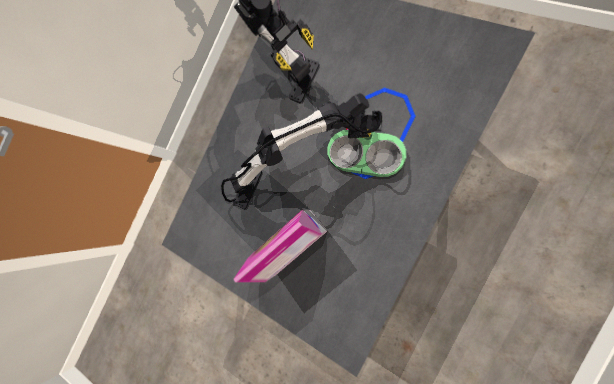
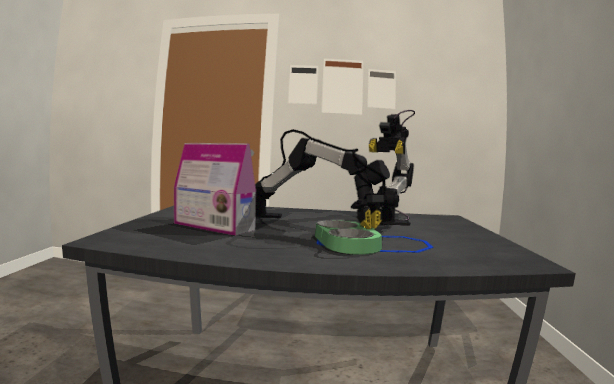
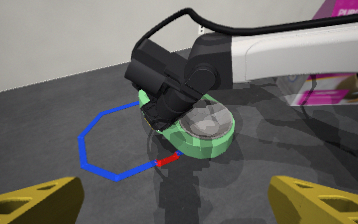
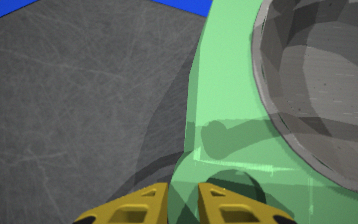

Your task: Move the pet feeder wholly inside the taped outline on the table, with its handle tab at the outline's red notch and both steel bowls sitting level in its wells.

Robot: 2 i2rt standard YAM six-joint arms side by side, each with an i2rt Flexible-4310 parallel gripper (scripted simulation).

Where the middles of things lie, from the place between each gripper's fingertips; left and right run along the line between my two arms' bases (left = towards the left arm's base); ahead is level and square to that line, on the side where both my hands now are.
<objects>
Right now the blue taped outline (image 3: 82, 152) is 5 cm below my right hand, 2 cm ahead of it and 1 cm to the left of it. From my right hand the other things lie so: white pet food bag (image 2: 214, 190) (57 cm to the right, 10 cm above, 6 cm behind); green pet feeder (image 2: 373, 244) (8 cm to the right, 4 cm below, 3 cm ahead).
Now: left hand (image 1: 301, 59) 30 cm short of the blue taped outline, 4 cm to the left of it and 31 cm above it. Also, from my left hand: white pet food bag (22 cm ahead, 63 cm to the right, 17 cm below); green pet feeder (31 cm ahead, 13 cm to the right, 30 cm below).
</objects>
